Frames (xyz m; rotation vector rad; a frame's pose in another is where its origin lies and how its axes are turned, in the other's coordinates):
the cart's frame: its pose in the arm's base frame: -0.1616 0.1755 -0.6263 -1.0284 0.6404 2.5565
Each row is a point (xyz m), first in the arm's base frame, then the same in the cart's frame.
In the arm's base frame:
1: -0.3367 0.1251 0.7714
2: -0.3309 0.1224 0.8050
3: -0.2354 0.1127 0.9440
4: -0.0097 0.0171 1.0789
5: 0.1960 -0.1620 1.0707
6: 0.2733 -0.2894 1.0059
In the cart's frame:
1: -0.8778 0.5214 0.9718
2: -0.9060 0.5308 0.9887
3: -1.0722 0.5372 1.0184
4: -1.3358 0.5584 0.9272
5: -1.4937 0.6184 0.7128
6: -1.5162 0.6743 0.5620

